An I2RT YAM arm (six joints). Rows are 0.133 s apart.
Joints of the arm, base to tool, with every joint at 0 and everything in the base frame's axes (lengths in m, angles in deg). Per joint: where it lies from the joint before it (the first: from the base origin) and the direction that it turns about. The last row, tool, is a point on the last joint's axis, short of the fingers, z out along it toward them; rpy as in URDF.
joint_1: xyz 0 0 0.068 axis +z
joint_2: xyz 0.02 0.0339 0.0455 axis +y
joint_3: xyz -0.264 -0.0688 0 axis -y
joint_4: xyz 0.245 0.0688 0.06 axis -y
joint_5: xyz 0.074 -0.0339 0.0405 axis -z
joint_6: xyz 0.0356 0 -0.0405 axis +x
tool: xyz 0 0 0 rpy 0 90 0
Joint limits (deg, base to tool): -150..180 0..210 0..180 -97..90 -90..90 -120..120
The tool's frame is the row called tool.
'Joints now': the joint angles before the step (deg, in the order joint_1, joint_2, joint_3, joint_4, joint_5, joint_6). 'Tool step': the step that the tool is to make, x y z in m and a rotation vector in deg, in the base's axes. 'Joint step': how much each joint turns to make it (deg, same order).
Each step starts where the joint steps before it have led.
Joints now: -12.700, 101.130, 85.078, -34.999, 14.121, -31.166
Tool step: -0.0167, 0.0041, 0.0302, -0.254, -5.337, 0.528
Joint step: -0.049, -5.419, -0.851, 0.650, -1.077, 0.189
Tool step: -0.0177, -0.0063, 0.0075, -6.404, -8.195, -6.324
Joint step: -0.949, -5.766, -7.564, 11.175, 6.910, 0.266
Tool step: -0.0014, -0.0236, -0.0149, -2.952, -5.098, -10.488
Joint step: -3.038, 0.701, -4.449, 9.569, 7.009, 3.209
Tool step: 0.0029, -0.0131, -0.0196, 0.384, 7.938, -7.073
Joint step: -1.325, 4.057, 2.471, -7.141, 5.815, 2.070
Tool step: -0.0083, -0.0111, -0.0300, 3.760, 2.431, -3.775
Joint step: -2.105, 1.445, -3.598, -0.487, -0.687, 3.731
